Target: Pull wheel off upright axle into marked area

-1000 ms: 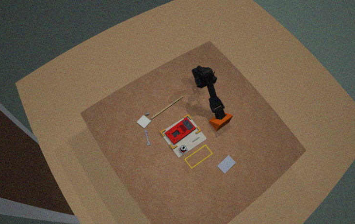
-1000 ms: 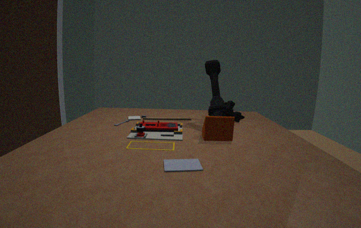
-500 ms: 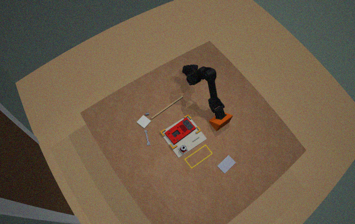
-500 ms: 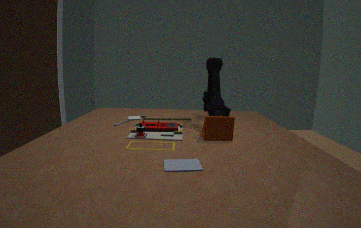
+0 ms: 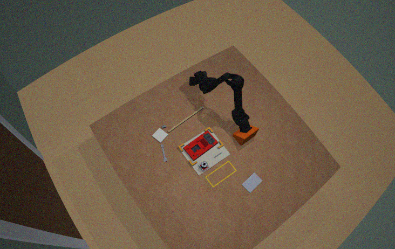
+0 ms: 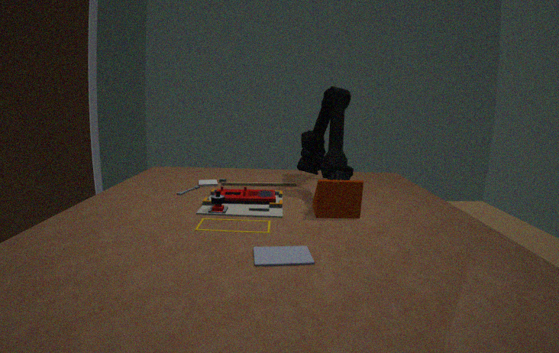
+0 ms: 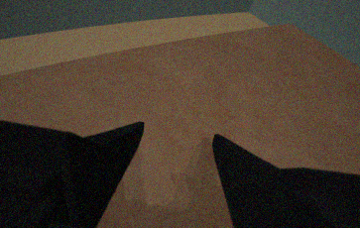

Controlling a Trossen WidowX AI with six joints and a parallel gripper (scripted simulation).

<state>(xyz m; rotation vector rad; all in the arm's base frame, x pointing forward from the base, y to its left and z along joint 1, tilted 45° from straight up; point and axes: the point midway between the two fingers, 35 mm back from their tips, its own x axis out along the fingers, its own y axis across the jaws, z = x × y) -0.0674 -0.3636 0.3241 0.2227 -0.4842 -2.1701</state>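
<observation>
Now: the wheel 450 mm ahead of my gripper tip, 500 mm to the left of it and 30 mm above it. Also, from my gripper tip: grey wrench (580 mm ahead, 260 mm to the left); then white tile (520 mm ahead, 160 mm to the left); then wooden stick (310 mm ahead, 180 mm to the left).
</observation>
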